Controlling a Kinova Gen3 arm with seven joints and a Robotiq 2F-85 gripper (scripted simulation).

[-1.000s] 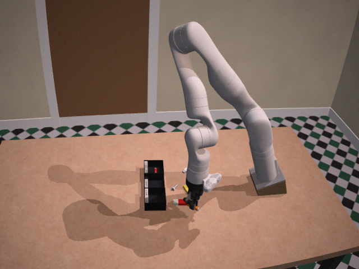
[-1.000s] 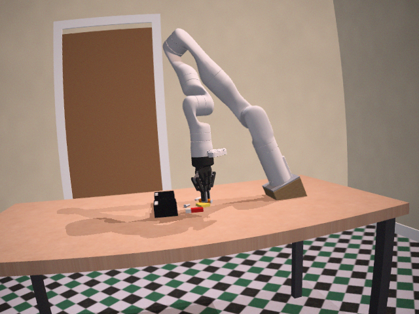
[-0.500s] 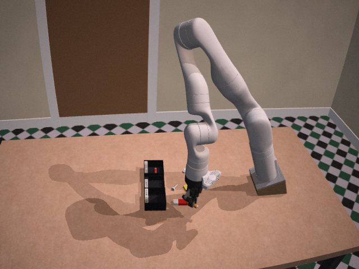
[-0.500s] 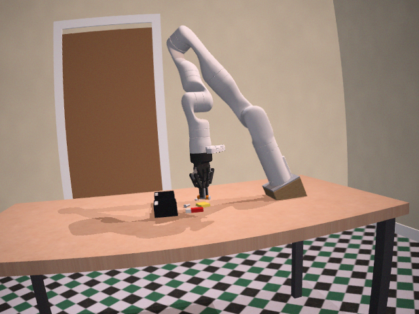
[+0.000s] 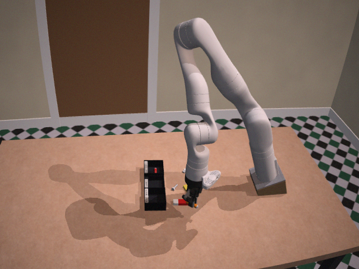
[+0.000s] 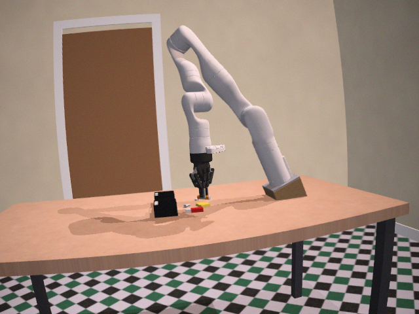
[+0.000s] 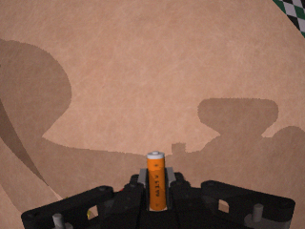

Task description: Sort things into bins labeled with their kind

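The orange battery lies 20 mm below my hand. Also, from my hand: bolt (150 mm to the right, 70 mm below, 40 mm ahead); red-and-white block (70 mm to the right, 70 mm below, 30 mm ahead); yellow block (140 mm to the right, 80 mm below, 30 mm behind).
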